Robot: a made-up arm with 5 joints.
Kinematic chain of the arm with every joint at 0, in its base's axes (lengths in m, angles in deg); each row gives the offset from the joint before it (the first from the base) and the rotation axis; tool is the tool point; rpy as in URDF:
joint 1: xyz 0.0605 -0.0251 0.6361 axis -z
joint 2: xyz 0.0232 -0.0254 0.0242 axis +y
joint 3: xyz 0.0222 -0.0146 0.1 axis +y
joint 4: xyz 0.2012 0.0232 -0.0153 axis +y
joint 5: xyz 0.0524 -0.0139 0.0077 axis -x
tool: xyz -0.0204 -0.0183 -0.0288 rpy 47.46 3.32 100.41
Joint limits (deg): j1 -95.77..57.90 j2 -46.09..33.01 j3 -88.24..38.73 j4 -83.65..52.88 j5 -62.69..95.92
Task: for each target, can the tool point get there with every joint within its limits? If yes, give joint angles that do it. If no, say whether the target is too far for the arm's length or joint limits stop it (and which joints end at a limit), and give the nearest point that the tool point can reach.
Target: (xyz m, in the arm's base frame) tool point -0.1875 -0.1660 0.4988
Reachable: no: joint limits stop it (at a limit: joint 1, joint 2, joint 3, joint 4) | nearest point 0.0727 -0.1607 0.5135 | short by 0.261 m
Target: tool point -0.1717 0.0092 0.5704
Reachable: no: joint limits stop it (at a limit: joint 1, joint 2, joint 3, joint 4, joint 5) | nearest point 0.0630 0.0844 0.5222 | short by 0.251 m
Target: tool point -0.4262 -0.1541 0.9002
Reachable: no: too far | nearest point -0.1464 -0.0799 0.9003 | short by 0.289 m
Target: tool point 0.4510 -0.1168 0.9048
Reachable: no: too far | nearest point 0.3657 -0.0968 0.8549 | short by 0.101 m
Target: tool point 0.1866 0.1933 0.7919
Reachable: yes | joints -74.88 -14.43 8.88 -26.05 60.90
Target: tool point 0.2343 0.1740 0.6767
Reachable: yes | joints -56.89 -3.85 25.10 -63.46 -22.16
